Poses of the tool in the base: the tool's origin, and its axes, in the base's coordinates. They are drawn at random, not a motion.
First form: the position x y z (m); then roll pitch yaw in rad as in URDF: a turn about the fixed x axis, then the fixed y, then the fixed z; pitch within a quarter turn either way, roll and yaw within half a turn.
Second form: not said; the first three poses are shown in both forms.
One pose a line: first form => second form
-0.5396 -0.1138 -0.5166 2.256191 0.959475 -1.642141 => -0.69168 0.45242 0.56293 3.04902 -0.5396 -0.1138 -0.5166
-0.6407 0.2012 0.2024 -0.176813 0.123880 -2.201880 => 0.01693 0.11958 -0.99268 2.19685 -0.6407 0.2012 0.2024
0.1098 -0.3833 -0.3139 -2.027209 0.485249 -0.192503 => -0.95305 0.24259 0.18125 2.02312 0.1098 -0.3833 -0.3139
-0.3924 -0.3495 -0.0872 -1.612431 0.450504 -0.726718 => -0.83028 0.54363 -0.12285 1.62419 -0.3924 -0.3495 -0.0872
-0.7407 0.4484 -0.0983 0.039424 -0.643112 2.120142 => 0.32042 -0.15542 0.93444 2.18958 -0.7407 0.4484 -0.0983
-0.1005 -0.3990 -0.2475 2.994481 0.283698 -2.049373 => -0.52343 0.84117 0.13586 2.97600 -0.1005 -0.3990 -0.2475
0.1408 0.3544 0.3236 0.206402 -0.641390 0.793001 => 0.41157 -0.48987 0.76853 1.07812 0.1408 0.3544 0.3236
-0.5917 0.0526 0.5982 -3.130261 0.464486 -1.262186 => -0.79276 0.58097 0.18439 2.86016 -0.5917 0.0526 0.5982
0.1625 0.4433 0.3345 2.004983 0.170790 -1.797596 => 0.58156 -0.65430 -0.48340 2.57904 0.1625 0.4433 0.3345
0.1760 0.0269 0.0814 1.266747 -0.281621 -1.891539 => 0.29712 -0.64051 -0.70814 2.01418 0.1760 0.0269 0.0814
